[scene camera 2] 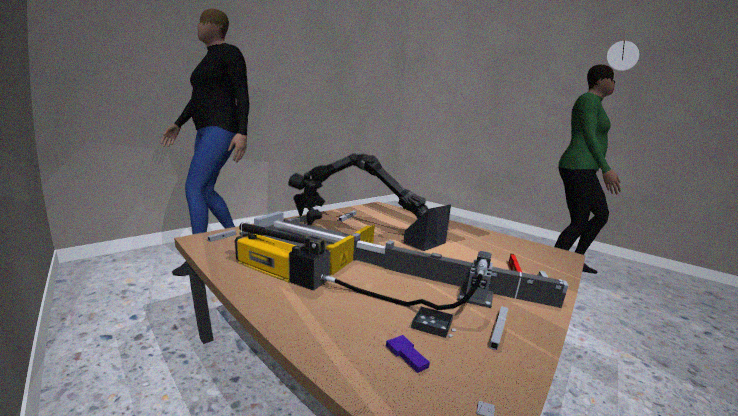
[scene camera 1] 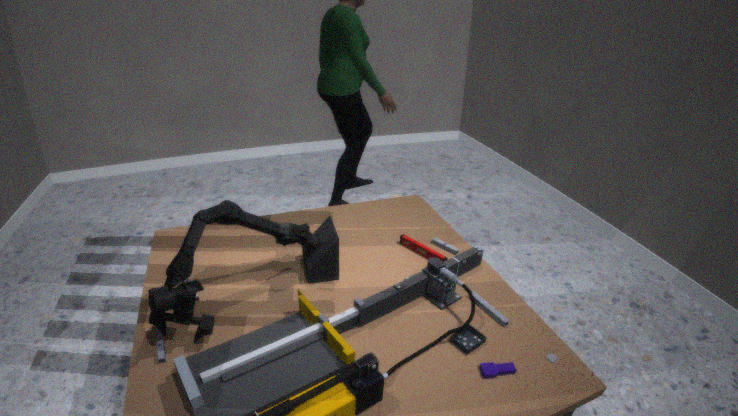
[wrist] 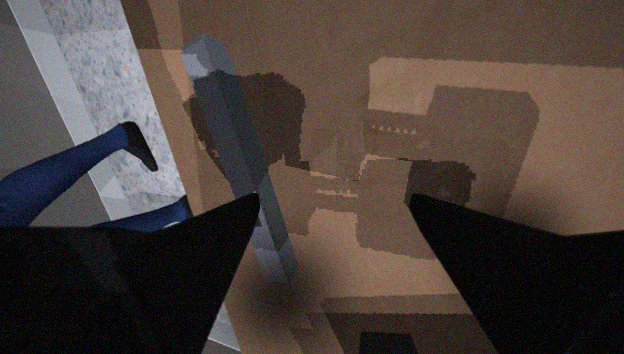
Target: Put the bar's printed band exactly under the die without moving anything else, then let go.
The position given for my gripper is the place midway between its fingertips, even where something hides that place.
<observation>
My gripper (scene camera 1: pixel 179 338) is open, with nothing in its grasp. A purple piece (scene camera 2: pixel 400 346) sits on the table.
</observation>
